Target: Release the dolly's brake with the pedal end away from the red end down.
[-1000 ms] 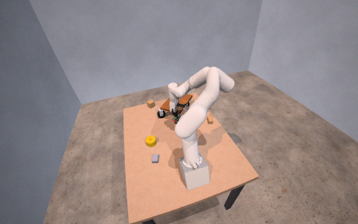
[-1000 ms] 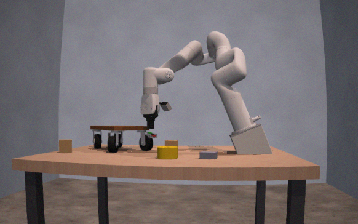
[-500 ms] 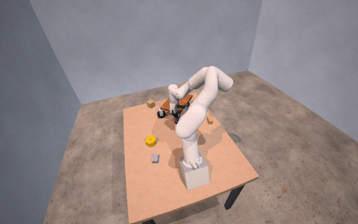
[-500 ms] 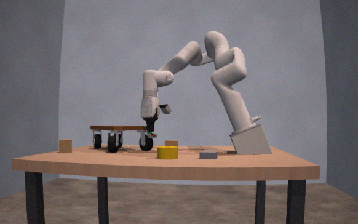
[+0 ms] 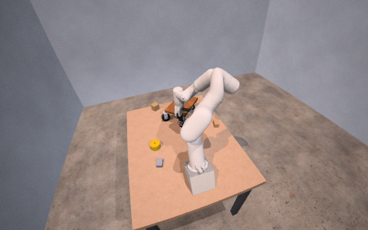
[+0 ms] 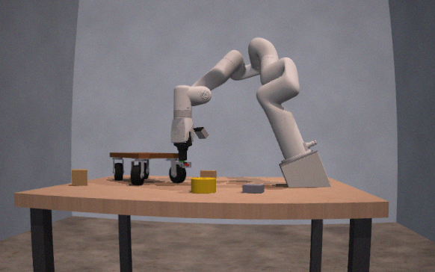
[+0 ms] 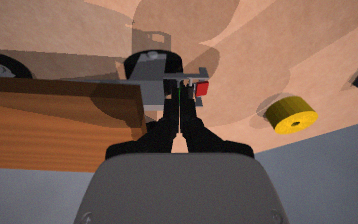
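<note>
The brake pedal lies 1 cm behind my hand, 1 cm to the left of it and 3 cm below it. Also, from my hand: grey block 29 cm behind, 26 cm to the left, 10 cm below; then yellow cylinder 12 cm behind, 26 cm to the left, 9 cm below; then tan cube 38 cm ahead, 16 cm to the left, 9 cm below.
</note>
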